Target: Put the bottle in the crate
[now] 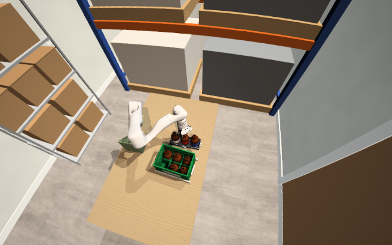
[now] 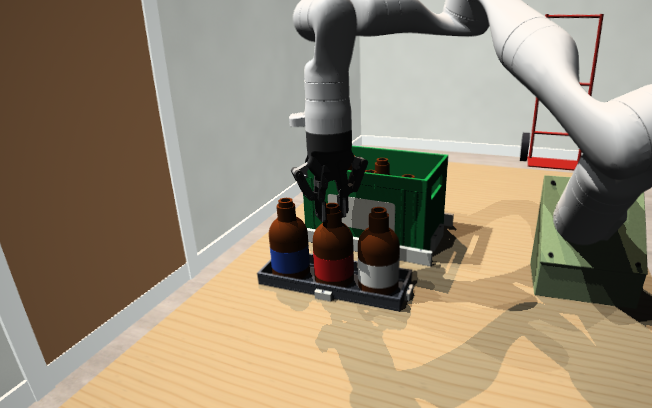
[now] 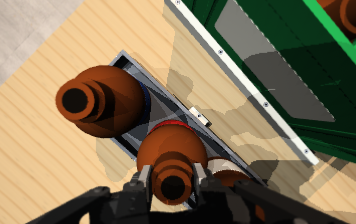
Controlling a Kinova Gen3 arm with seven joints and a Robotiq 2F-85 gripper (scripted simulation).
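My gripper is now 140 mm above the dark tray. Also, from my hand: green crate: 230 mm to the right, 70 mm below, 10 mm behind.
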